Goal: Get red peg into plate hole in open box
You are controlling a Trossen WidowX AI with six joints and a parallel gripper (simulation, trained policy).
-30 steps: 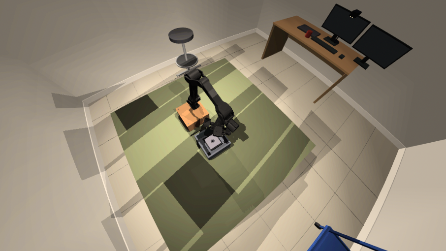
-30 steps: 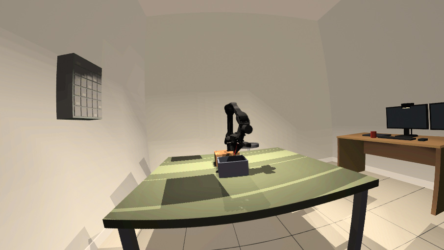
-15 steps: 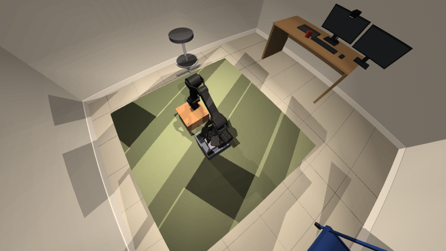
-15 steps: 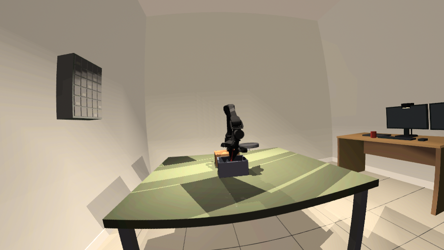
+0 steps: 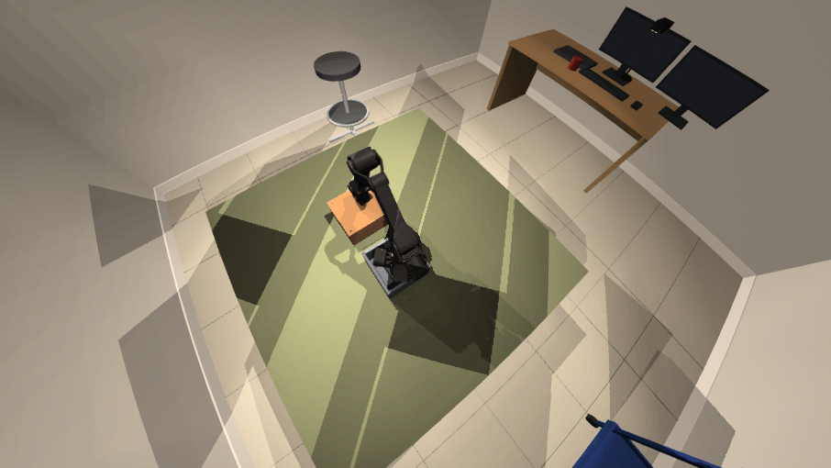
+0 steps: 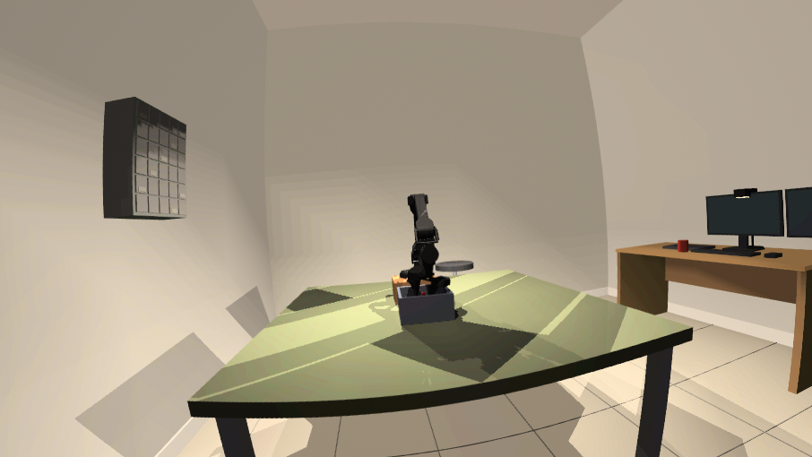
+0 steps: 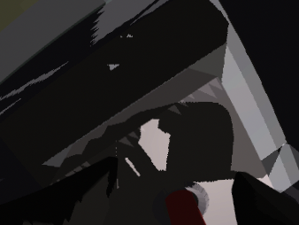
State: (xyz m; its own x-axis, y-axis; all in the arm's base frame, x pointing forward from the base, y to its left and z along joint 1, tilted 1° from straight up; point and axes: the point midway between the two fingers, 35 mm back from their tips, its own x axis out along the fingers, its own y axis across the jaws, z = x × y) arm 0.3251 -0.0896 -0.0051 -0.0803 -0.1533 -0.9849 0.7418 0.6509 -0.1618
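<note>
My gripper tip is now 20 mm past the red peg, 20 mm above it and 10 mm to the right of it. Also, from my gripper tip: grey box 40 mm below, 20 mm behind, 10 mm to the left.
</note>
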